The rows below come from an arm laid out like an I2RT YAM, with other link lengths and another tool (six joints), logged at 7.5 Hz.
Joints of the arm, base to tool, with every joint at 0 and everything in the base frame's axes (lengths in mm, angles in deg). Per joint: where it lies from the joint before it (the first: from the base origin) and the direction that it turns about. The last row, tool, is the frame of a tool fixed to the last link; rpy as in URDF.
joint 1: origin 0 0 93.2 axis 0 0 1
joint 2: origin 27.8 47.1 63.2 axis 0 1 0
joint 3: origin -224.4 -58.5 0 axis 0 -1 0
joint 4: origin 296.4 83.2 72.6 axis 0 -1 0
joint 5: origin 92.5 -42.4 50.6 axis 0 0 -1
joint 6: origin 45.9 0 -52.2 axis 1 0 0
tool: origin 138 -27 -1 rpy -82.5 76.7 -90
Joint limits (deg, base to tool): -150..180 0..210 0..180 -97..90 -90..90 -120..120
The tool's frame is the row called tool.
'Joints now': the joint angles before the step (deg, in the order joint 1, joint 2, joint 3, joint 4, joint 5, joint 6). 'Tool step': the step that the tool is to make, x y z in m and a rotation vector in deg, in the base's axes. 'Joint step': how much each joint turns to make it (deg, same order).
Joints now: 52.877 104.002 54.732 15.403 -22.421 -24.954
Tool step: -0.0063 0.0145 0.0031 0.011 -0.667 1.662
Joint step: 1.397 1.705 2.608 -0.740 0.074 -0.636
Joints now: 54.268 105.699 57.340 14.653 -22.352 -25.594
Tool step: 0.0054 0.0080 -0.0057 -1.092 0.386 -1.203
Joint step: 0.546 2.755 3.170 -1.246 1.627 0.771
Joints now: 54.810 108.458 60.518 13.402 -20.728 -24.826
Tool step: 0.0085 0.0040 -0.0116 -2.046 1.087 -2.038
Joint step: 0.172 3.157 3.495 -2.260 1.966 1.115
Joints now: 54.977 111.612 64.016 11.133 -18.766 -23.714
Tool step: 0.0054 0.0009 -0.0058 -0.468 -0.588 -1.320
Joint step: 0.121 1.463 0.757 0.742 1.605 0.266
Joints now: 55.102 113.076 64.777 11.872 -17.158 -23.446
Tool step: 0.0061 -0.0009 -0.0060 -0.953 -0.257 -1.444
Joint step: -0.041 1.272 0.995 -0.289 1.577 0.242
